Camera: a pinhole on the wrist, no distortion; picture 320 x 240 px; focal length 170.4 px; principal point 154.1 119.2 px. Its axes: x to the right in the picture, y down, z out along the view. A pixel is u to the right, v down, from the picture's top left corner.
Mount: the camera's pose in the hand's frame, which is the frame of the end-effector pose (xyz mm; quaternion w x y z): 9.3 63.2 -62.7 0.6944 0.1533 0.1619 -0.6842
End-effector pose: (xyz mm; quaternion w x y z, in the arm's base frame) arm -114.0 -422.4 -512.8 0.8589 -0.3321 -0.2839 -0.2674
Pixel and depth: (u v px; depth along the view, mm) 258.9 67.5 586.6
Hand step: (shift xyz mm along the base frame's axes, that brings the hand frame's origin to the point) -541.1 -64.4 305.8
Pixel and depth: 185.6 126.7 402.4
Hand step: -174.8 70.3 262.4
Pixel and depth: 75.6 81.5 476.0
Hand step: -173.1 391.7 203.2
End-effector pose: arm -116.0 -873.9 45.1 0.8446 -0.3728 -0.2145 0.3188
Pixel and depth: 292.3 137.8 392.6
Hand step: 101.1 -86.0 405.1
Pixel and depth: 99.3 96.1 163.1
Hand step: -86.9 65.5 36.1
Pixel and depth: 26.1 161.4 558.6
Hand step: -342.3 516.2 256.6
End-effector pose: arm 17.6 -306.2 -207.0 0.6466 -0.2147 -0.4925 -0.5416
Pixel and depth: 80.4 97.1 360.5
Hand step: -88.9 299.1 122.0
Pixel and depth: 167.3 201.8 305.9
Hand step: -173.7 55.3 203.6
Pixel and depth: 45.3 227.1 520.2
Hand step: -116.5 321.9 565.6
